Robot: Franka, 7 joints.
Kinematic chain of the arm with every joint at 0, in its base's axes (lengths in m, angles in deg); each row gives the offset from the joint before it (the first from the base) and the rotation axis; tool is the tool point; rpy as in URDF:
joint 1: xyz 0 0 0.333 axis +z
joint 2: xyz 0 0 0 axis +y
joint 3: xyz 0 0 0.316 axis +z
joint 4: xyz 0.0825 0 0 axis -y
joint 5: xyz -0.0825 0 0.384 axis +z
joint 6: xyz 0 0 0 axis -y
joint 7: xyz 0.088 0 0 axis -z
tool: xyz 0 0 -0.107 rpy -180 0 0
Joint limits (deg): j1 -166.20..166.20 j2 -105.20..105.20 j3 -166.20..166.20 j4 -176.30..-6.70 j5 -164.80..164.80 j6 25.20..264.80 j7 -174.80..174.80
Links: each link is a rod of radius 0.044 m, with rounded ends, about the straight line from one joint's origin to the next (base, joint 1, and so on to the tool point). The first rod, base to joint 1, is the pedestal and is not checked.
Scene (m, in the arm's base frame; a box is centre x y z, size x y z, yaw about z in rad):
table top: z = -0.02
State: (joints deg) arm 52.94 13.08 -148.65 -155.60 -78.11 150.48 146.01
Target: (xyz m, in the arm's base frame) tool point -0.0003 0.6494 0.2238
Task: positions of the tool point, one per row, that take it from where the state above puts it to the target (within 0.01 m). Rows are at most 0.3 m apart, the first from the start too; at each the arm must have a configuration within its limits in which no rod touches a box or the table.
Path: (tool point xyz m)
1: 0.1646 -0.4054 0.3441
2: 0.3582 -0.3116 0.3887
3: 0.4975 -0.1204 0.4090
4: 0.5360 0.1294 0.3998
5: 0.4535 0.3792 0.3615
6: 0.2614 0.5682 0.2995
7: -0.0003 0.6494 0.2239

